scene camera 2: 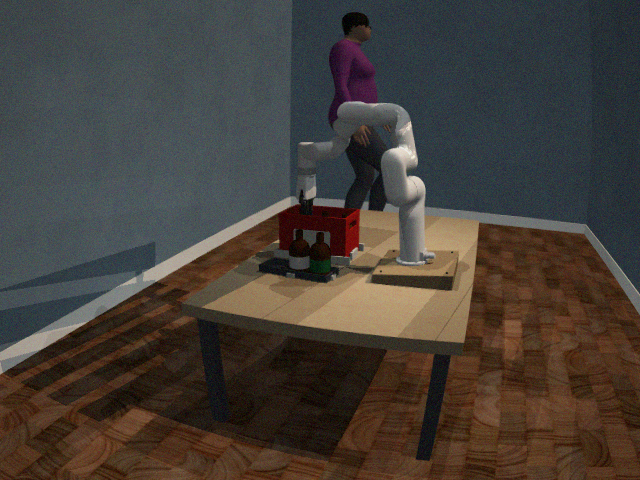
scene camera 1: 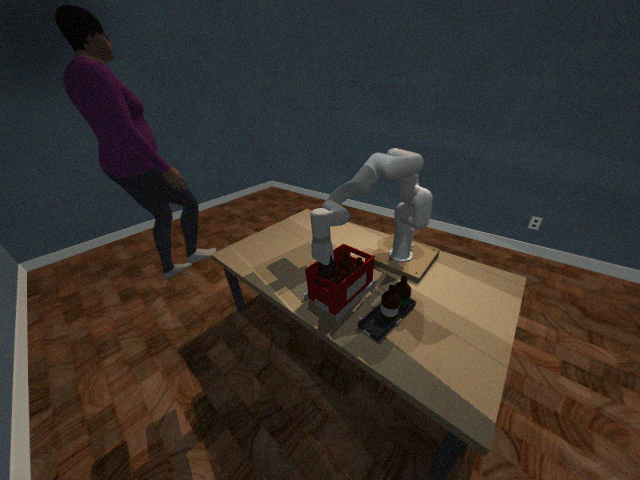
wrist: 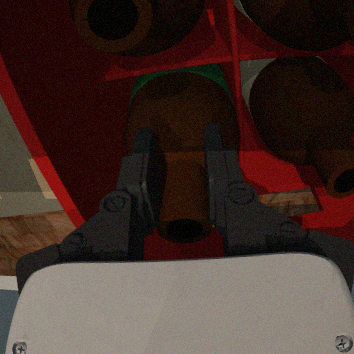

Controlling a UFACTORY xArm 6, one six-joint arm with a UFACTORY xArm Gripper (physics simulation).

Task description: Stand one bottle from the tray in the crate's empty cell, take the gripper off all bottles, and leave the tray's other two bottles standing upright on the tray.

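Where they show: gripper, fingertip midpoint: (scene camera 1: 324,272) (wrist: 179,148); arm's base at its link origin: (scene camera 2: 412,260) (scene camera 1: 400,255).
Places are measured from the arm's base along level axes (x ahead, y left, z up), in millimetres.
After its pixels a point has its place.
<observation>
My gripper (scene camera 1: 324,268) {x 486, y -92, z 95 mm} (scene camera 2: 306,207) {x 486, y -92, z 95 mm} (wrist: 179,148) {x 486, y -92, z 95 mm} is shut on the neck of a brown bottle (wrist: 183,197) {x 493, y -91, z 122 mm} with a green label. The bottle points down inside a corner cell of the red crate (scene camera 1: 320,295) {x 548, y -54, z 21 mm} (scene camera 2: 344,235) {x 271, y 16, z 66 mm} (wrist: 46,165) {x 464, y -144, z 130 mm}; whether its base touches the crate floor is hidden. The fingers reach down to about the crate's rim. The dark tray (scene camera 1: 371,327) {x 478, y 181, z -40 mm} (scene camera 2: 270,267) {x 460, y 238, z -23 mm} bears two upright brown bottles: one with a white label (scene camera 1: 389,303) {x 400, y 202, z 56 mm} (scene camera 2: 299,257) {x 351, y 219, z 25 mm} and one with a green label (scene camera 1: 404,290) {x 306, y 208, z 69 mm} (scene camera 2: 320,257) {x 268, y 220, z 38 mm}.
In the wrist view, other brown bottles (wrist: 295,107) {x 475, y -25, z 74 mm} (wrist: 310,25) {x 425, y -26, z 81 mm} (wrist: 175,30) {x 431, y -91, z 74 mm} stand in cells around the held one, split by thin red dividers. The arm's wooden base board (scene camera 1: 421,268) {x 25, y 139, z -6 mm} (scene camera 2: 413,279) {x -51, y 148, z -17 mm} lies behind the tray. A person (scene camera 1: 111,121) (scene camera 2: 355,72) is beyond the table.
</observation>
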